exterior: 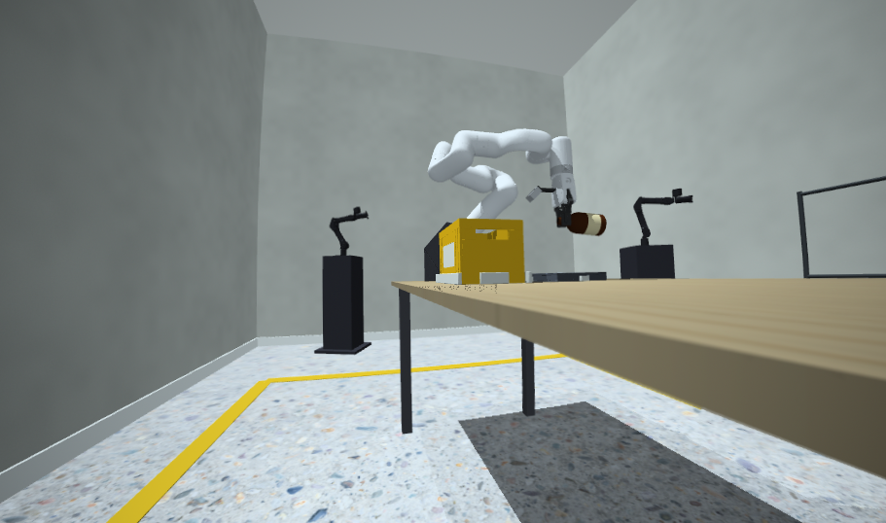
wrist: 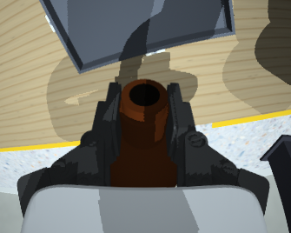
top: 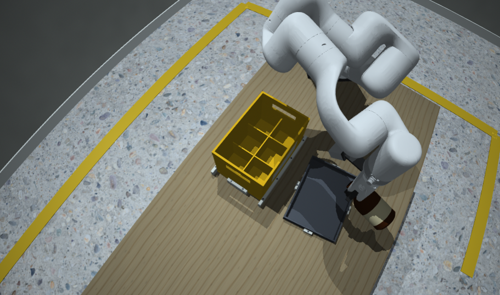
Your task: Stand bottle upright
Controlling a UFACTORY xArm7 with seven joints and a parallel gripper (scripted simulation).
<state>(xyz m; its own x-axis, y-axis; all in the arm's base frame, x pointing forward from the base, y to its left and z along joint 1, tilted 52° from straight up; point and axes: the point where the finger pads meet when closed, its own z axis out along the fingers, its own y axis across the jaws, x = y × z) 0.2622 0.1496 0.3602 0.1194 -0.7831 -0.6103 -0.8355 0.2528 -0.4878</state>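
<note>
My hand is 10 mm past the brown bottle, 50 mm to the right of it and 10 mm above it. The rest, counted from my hand: dark grey tray 20 mm ahead, 40 mm to the right, 190 mm below; yellow crate 100 mm ahead, 300 mm to the right, 120 mm below.
</note>
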